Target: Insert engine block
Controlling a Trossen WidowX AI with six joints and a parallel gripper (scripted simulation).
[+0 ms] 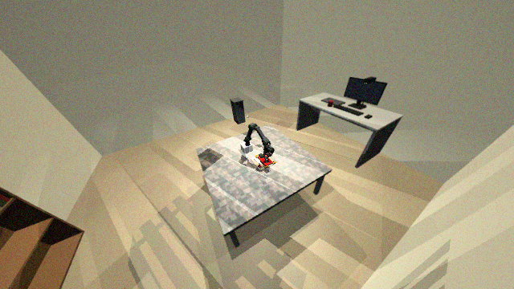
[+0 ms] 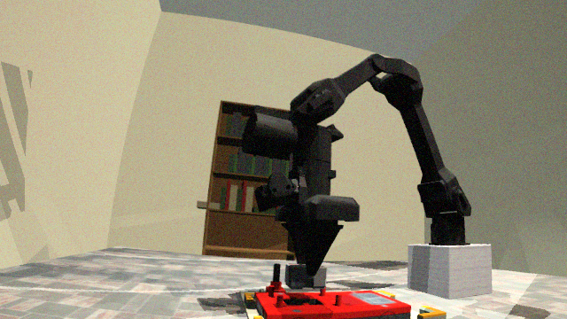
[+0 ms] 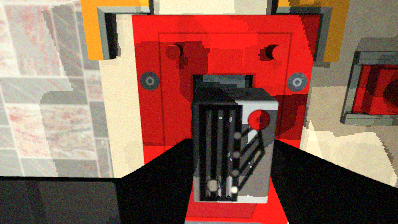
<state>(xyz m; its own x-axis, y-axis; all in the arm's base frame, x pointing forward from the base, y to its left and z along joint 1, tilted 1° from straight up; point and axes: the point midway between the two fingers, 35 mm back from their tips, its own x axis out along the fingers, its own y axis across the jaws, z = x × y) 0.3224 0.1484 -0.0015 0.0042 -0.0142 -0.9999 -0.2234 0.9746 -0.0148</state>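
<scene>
Now: gripper tip 1 cm above the grey engine block. Round my gripper tip: black upright peg: 4 cm ahead, 10 cm to the right, 3 cm below.
</scene>
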